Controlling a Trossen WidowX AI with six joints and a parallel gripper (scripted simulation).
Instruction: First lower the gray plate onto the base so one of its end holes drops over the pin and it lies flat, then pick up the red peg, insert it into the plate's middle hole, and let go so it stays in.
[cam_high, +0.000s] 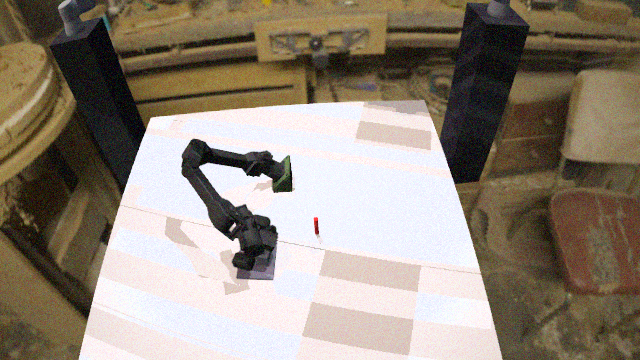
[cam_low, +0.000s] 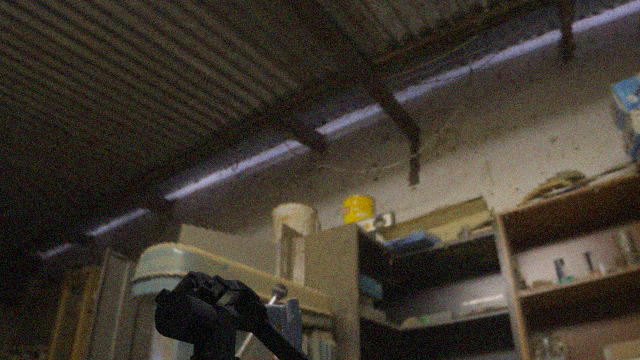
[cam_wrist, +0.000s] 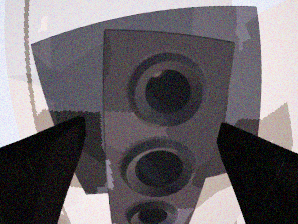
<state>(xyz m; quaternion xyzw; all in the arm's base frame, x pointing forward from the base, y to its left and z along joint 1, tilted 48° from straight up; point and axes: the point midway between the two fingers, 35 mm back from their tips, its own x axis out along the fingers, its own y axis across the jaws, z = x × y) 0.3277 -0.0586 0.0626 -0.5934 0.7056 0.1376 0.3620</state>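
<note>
The dark square base lies 20 mm below my gripper tip, 10 mm to the left of it and 10 mm ahead of it. From my gripper tip the other things lie so: gray plate 20 mm above; then red peg 200 mm to the left, 80 mm behind, 20 mm above.
</note>
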